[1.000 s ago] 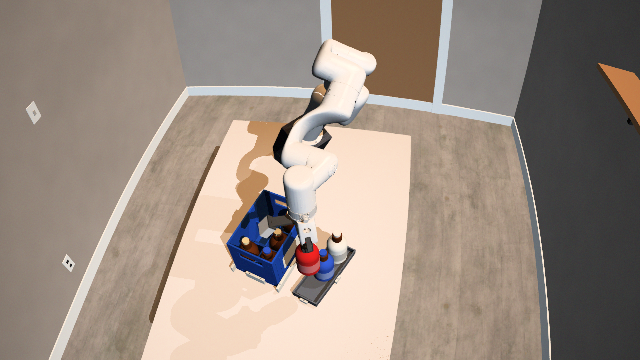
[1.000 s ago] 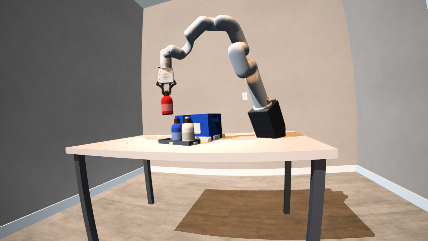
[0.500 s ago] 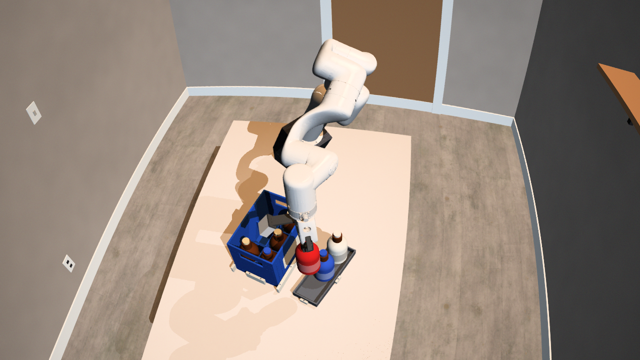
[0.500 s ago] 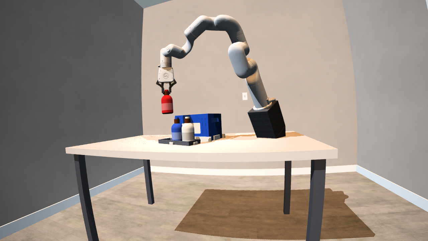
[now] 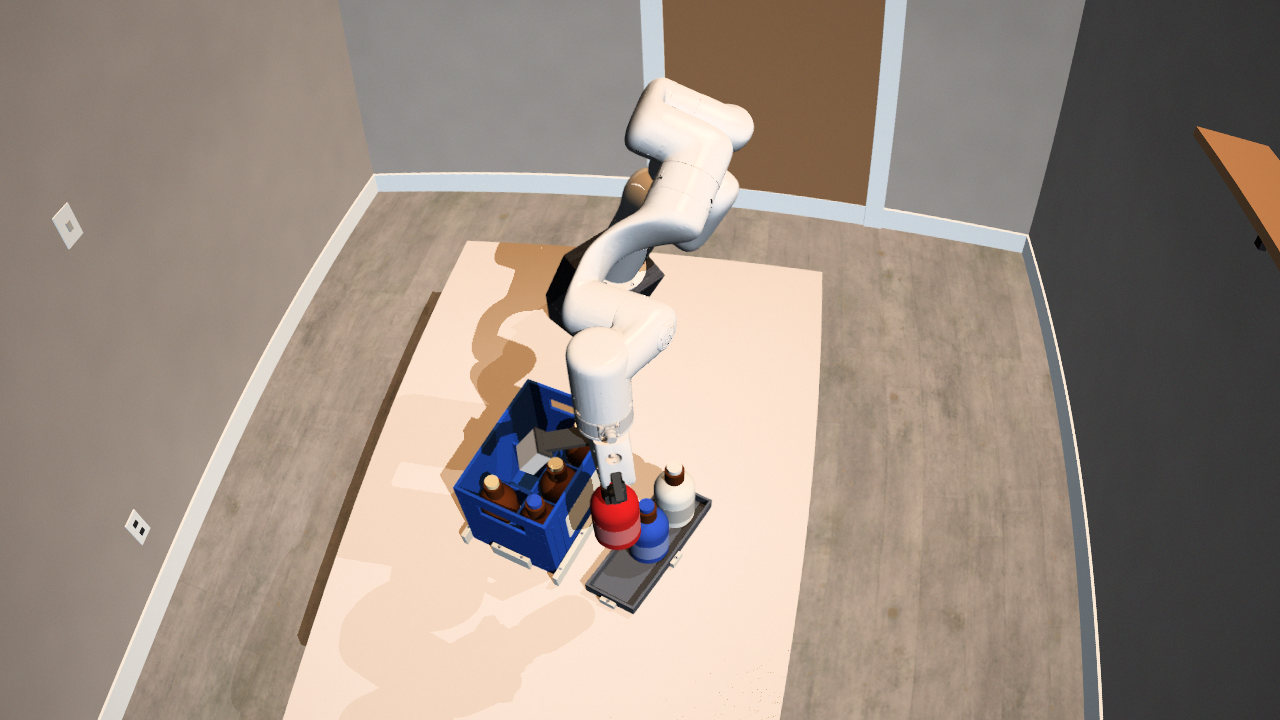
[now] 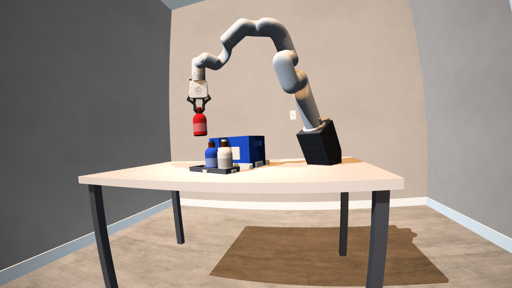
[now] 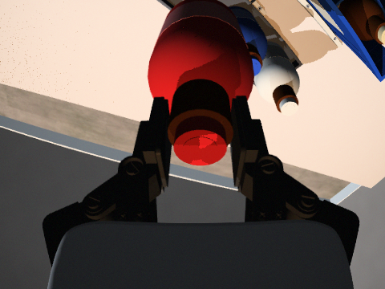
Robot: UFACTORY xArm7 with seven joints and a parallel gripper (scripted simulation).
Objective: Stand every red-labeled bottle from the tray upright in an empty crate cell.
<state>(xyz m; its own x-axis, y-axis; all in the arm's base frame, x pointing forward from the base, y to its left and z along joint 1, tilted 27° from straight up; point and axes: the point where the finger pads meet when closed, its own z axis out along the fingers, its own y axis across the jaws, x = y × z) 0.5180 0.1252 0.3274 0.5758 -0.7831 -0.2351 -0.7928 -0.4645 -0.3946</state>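
My hand is 70 mm above the red-labeled bottle. Round my hand: white-labeled bottle 170 mm behind, 20 mm to the left, 250 mm below; blue-labeled bottle 80 mm behind, 10 mm to the left, 250 mm below; tray 90 mm behind, 10 mm to the left, 320 mm below.
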